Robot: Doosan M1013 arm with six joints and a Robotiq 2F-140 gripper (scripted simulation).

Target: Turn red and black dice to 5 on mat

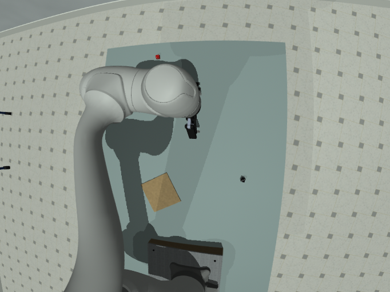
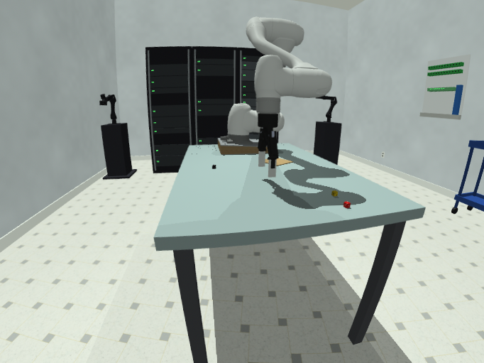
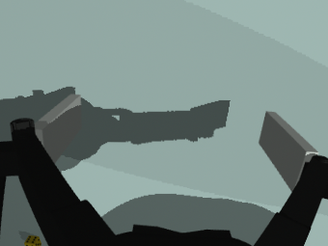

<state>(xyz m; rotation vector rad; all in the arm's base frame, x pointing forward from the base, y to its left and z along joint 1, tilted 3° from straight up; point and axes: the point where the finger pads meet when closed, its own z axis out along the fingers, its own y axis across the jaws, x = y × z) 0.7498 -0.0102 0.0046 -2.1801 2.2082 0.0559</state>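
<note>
Now: the red die 26 cm ahead of my hand, 20 cm to the left of it and 5 cm below it. Round my hand: black die: 26 cm behind, 19 cm to the right, 5 cm below; tan mat: 35 cm behind, 16 cm to the left, 6 cm below; yellow die: 21 cm to the left, 17 cm ahead, 5 cm below.
</note>
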